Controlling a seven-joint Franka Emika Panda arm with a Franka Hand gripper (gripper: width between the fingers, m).
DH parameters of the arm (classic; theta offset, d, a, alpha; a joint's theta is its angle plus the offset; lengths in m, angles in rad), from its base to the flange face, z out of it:
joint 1: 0 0.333 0 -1.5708
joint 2: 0 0 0 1.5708
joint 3: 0 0.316 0.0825 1.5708
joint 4: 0 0 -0.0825 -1.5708
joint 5: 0 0.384 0 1.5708
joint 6: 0 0 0.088 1.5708
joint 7: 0 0.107 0 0
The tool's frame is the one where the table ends.
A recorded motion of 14 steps. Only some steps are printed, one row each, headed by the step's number.
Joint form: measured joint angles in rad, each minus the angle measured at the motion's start. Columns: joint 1, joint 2, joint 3, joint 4, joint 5, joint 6, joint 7.
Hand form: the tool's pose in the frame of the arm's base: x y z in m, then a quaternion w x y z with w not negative. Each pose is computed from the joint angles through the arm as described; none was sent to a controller.
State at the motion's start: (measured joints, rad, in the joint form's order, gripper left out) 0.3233 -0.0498 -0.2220 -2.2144 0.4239 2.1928 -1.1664
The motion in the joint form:
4: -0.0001 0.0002 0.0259 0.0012 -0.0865 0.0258 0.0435
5: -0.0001 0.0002 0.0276 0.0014 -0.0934 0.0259 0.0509
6: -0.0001 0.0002 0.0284 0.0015 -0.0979 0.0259 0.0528
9: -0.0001 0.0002 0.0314 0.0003 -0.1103 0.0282 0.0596
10: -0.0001 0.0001 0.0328 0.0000 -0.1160 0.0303 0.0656
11: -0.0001 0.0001 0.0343 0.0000 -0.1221 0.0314 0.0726
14: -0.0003 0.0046 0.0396 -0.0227 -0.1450 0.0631 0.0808
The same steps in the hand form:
4: 0.5206 0.0767 0.4057 0.11169 -0.85577 -0.49698 -0.09048
5: 0.5205 0.0774 0.4057 0.10955 -0.85651 -0.49650 -0.08880
6: 0.5205 0.0777 0.4058 0.10803 -0.85633 -0.49730 -0.08786
9: 0.5202 0.0787 0.4053 0.10358 -0.85615 -0.49898 -0.08543
10: 0.5202 0.0792 0.4054 0.10131 -0.85678 -0.49847 -0.08478
11: 0.5202 0.0798 0.4054 0.09916 -0.85755 -0.49776 -0.08369
14: 0.5176 0.0804 0.3954 0.08780 -0.85780 -0.50013 -0.07964

